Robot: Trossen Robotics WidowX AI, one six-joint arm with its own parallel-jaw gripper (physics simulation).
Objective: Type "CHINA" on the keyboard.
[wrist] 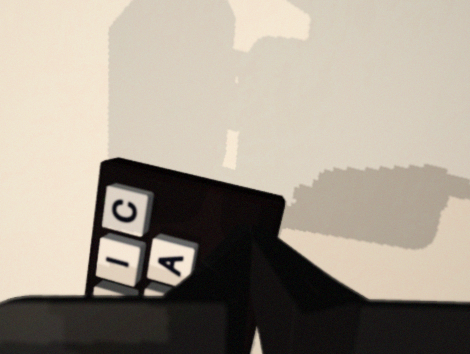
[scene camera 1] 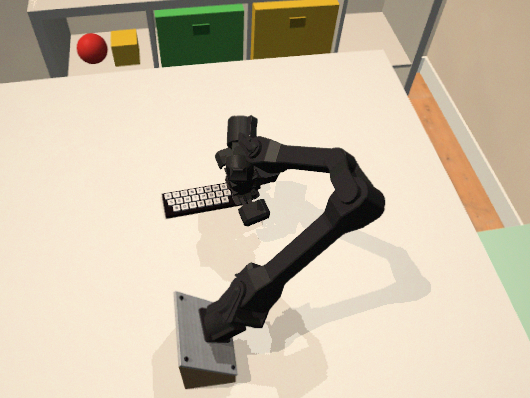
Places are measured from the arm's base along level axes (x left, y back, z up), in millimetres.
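Where they show: gripper, between the fingertips: (wrist: pixel 248 237) (scene camera 1: pixel 243 198); arm's base, origin of its link: (scene camera 1: pixel 213 325).
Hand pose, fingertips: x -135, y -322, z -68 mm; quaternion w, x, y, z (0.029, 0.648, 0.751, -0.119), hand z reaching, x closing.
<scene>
Things, the pixels of their top centre, and the offset from my fingertips. Level surfaces: height alone.
- black keyboard, centre of its top: (scene camera 1: pixel 205 196) dx +86, dy -25, dz +4 mm
- C key, centre of its top: (wrist: pixel 124 211) dx +0, dy -43, dz +4 mm
- I key, centre of its top: (wrist: pixel 117 262) dx +19, dy -44, dz +4 mm
- pale table, height of its surface: dz -12 mm
A black keyboard (scene camera 1: pixel 166 212) (wrist: pixel 220 210) with several white letter keys lies on the table. In the scene view its right end is hidden behind the gripper. In the wrist view the C key (wrist: pixel 125 211) is at the keyboard's end corner, the I key (wrist: pixel 119 261) is beside it, and the A key (wrist: pixel 171 261) is in the neighbouring row, partly covered by a finger. My gripper (wrist: pixel 248 237) is shut and empty, with its fingertips over the keyboard's end, to the right of the A key. Whether the tips touch the keyboard cannot be told. The keys under the fingers are hidden.
The arm's metal base plate (scene camera 1: pixel 192 335) stands on the pale table (scene camera 1: pixel 100 280). Behind the table are a green drawer (scene camera 1: pixel 200 45), a yellow drawer (scene camera 1: pixel 295 40), a red ball (scene camera 1: pixel 92 48) and a yellow block (scene camera 1: pixel 126 48) in a shelf unit. The arm's shadow falls around the keyboard.
</scene>
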